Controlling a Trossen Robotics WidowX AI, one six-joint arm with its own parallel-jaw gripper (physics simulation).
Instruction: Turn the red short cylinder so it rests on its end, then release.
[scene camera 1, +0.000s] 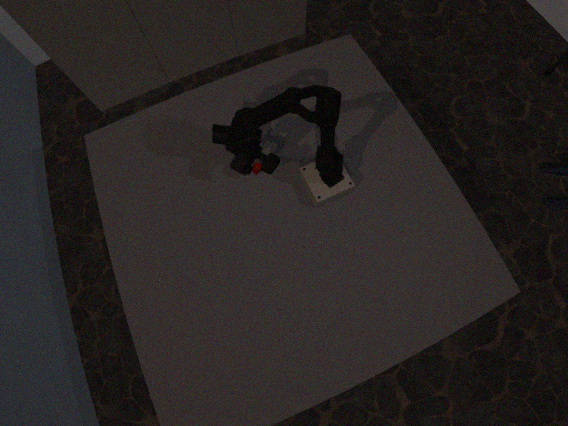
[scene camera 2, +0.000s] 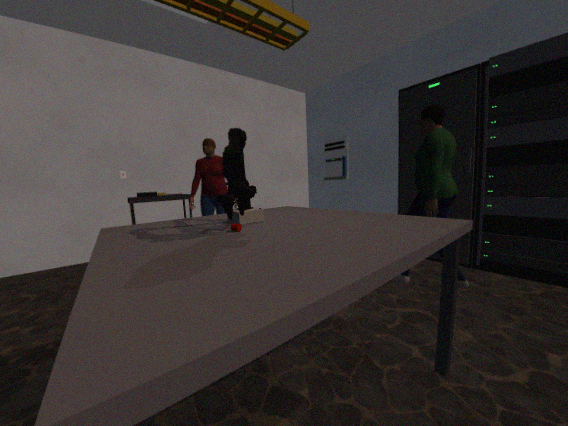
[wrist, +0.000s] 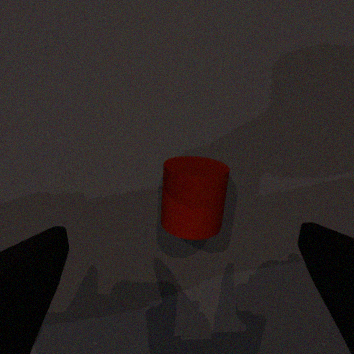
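The red short cylinder (scene camera 1: 256, 168) (scene camera 2: 236, 227) (wrist: 195, 197) lies on its side on the pale table (scene camera 1: 300, 280) (scene camera 2: 210, 310). In the wrist view its long side runs roughly up and down the picture, and one flat end shows as a thin ellipse at its upper edge. My gripper (scene camera 1: 256, 165) (wrist: 185, 236) is open and empty. In the wrist view its two fingers stand wide apart, left and right of the cylinder, with gaps on both sides. The exact height of the fingertips above the table cannot be told.
The arm's pale base block (scene camera 1: 325, 194) (scene camera 2: 252, 216) stands close to the cylinder. The black arm (scene camera 1: 327, 107) (scene camera 2: 235, 160) reaches over the table from it. A person in red (scene camera 2: 212, 175) and a person in green (scene camera 2: 437, 160) stand beyond the table. The scene is dim.
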